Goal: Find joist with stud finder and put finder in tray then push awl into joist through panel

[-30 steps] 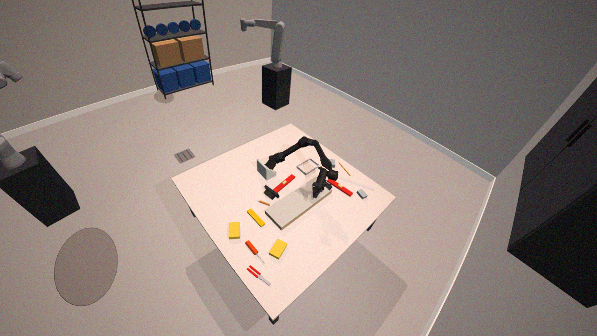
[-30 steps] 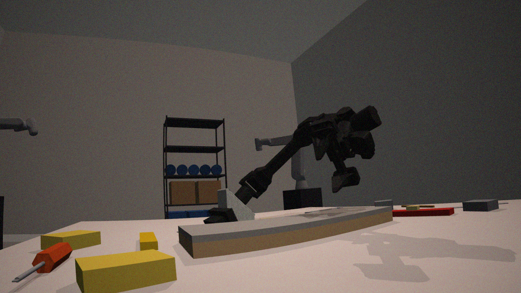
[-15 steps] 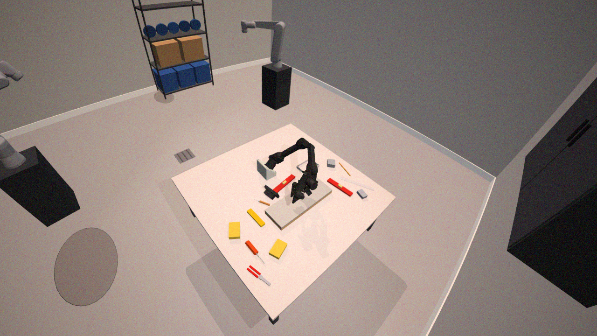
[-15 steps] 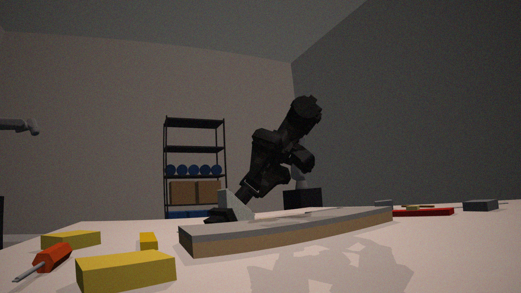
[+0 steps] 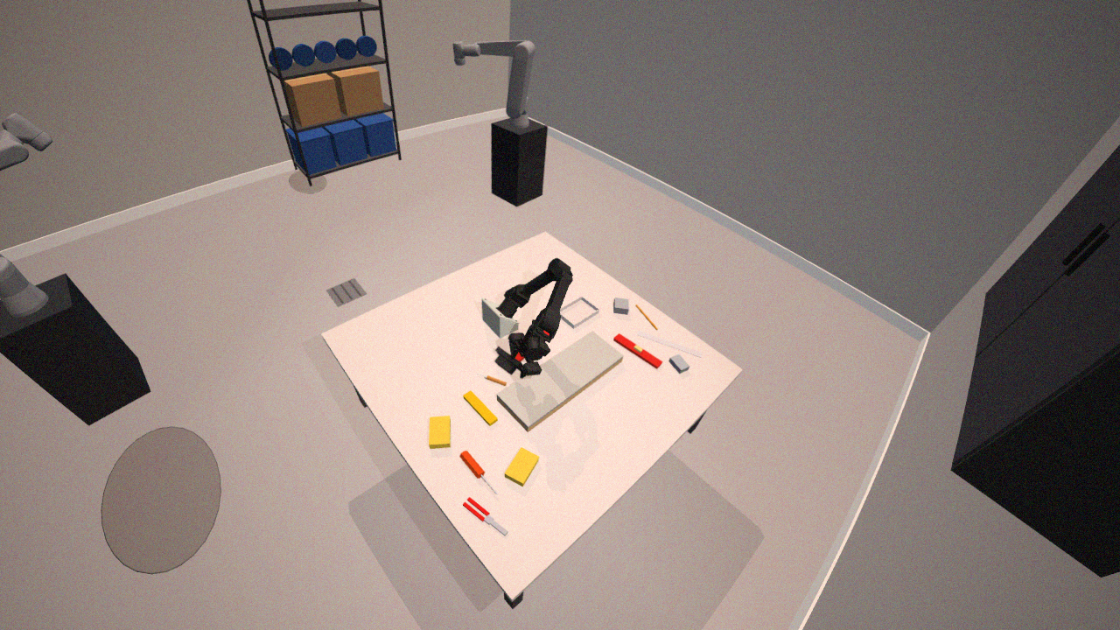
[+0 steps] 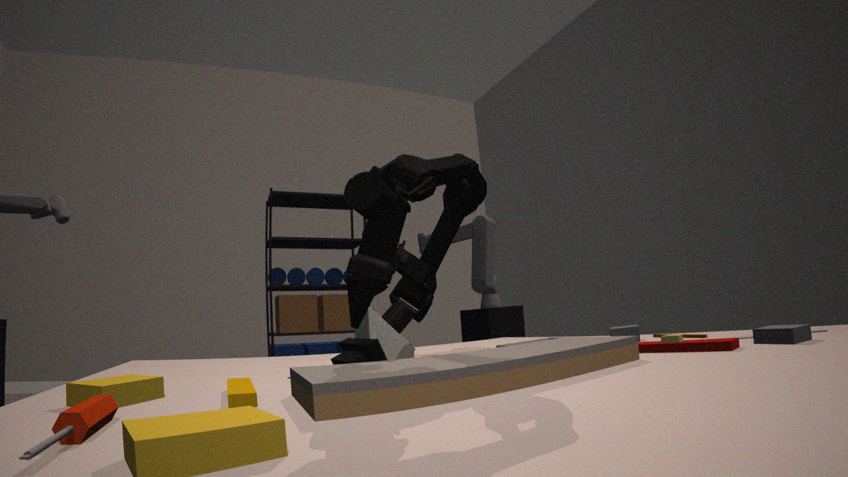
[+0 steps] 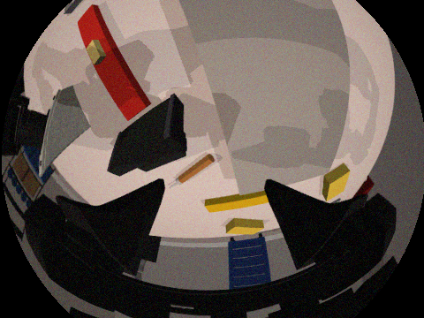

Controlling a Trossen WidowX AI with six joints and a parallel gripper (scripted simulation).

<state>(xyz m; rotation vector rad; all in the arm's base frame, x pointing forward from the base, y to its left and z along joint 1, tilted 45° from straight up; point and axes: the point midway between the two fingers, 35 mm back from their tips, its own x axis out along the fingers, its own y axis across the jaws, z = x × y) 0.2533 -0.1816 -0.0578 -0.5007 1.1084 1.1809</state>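
Right now the stud finder is 70 mm below my gripper tip, 70 mm behind it and 20 mm to the left of it. From my gripper tip the other things lie so: grey tray 480 mm to the left, 80 mm below, 80 mm behind; then awl 90 mm below, 90 mm behind, 60 mm to the right; then pencil 700 mm to the left, 160 mm ahead, 90 mm below.
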